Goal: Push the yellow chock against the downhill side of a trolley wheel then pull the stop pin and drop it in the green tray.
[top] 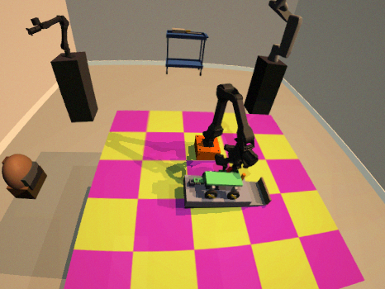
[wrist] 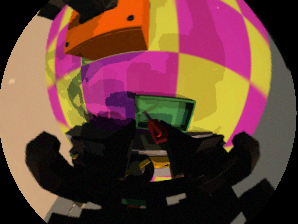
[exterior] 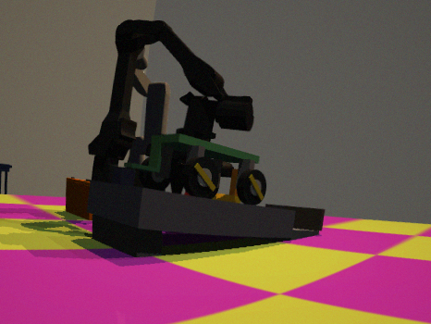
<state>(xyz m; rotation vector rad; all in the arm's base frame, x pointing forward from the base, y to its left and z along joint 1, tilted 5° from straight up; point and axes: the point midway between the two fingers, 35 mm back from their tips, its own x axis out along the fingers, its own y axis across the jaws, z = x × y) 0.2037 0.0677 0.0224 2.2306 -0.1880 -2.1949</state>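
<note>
The green tray lies 30 mm to the left of my gripper tip and 60 mm below it. Also, from my gripper tip: dark ramp (120 mm ahead, 80 mm to the right); red-headed stop pin (right at my gripper tip); yellow chock (80 mm ahead, 30 mm to the left, 30 mm above).
</note>
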